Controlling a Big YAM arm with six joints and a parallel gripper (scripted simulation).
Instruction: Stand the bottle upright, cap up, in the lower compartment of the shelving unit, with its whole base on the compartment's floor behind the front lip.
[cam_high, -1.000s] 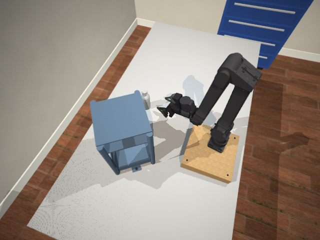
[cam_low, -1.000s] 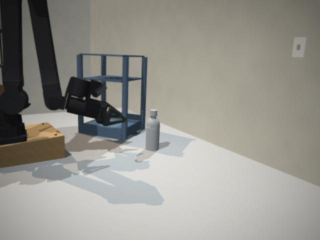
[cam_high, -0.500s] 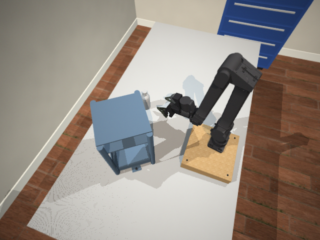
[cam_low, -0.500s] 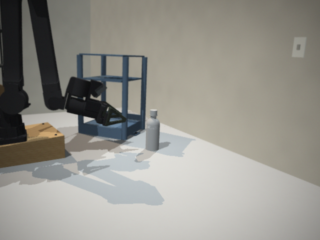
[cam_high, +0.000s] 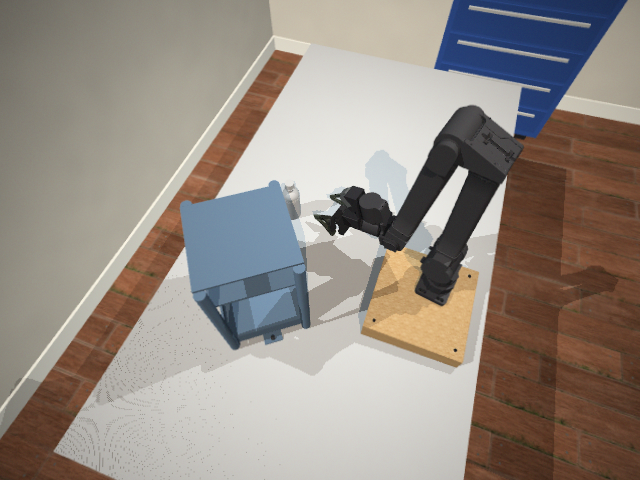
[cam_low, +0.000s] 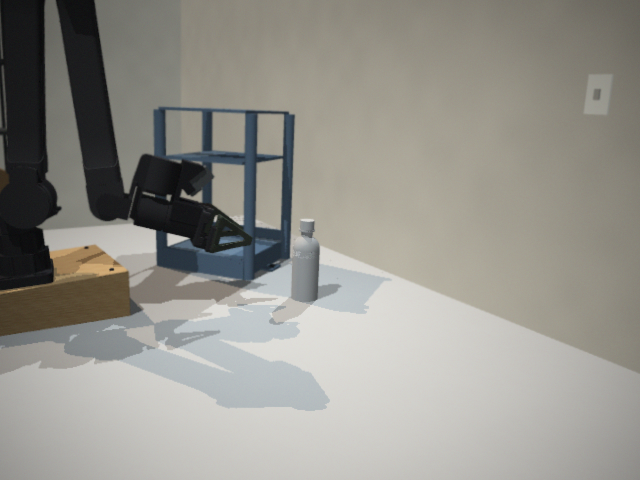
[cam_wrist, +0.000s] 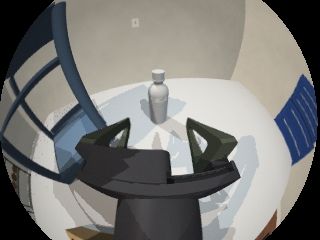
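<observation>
The grey bottle is 13 cm ahead of my hand, 3 cm below it and 1 cm to the right of it. Also, from my hand: blue shelving unit: 29 cm to the left, 5 cm ahead, 5 cm above.
</observation>
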